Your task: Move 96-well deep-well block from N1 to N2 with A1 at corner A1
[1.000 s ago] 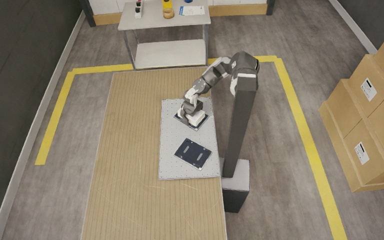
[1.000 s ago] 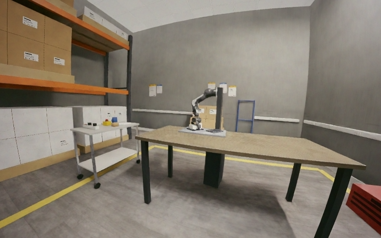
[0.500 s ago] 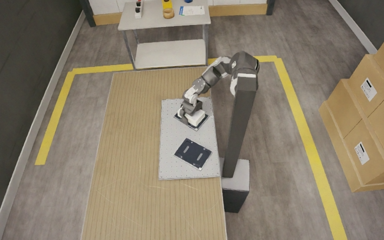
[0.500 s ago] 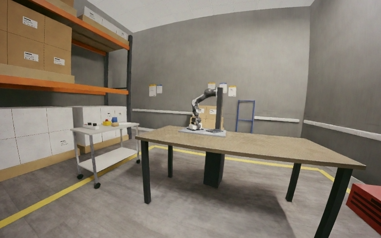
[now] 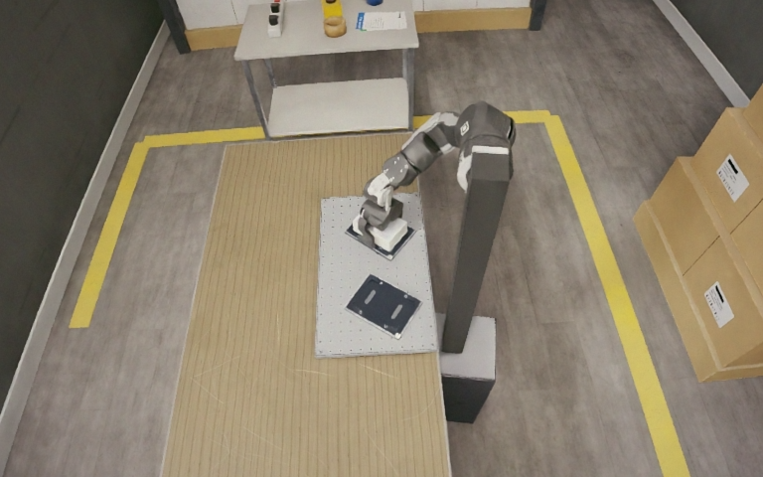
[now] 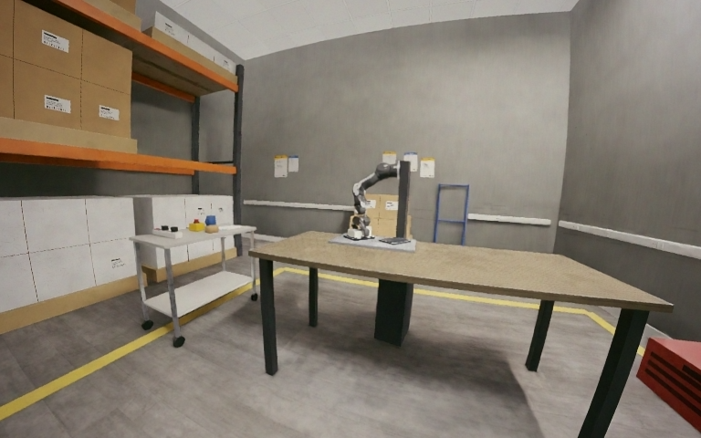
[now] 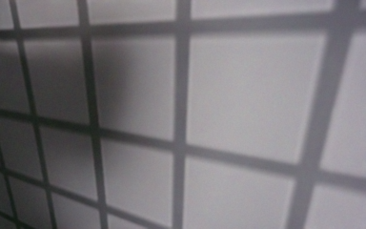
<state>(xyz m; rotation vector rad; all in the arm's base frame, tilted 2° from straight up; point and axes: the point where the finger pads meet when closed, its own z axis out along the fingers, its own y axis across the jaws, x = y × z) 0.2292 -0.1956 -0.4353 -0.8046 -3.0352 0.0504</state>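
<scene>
Right now the white deep-well block is 2 cm above my hand.
</scene>
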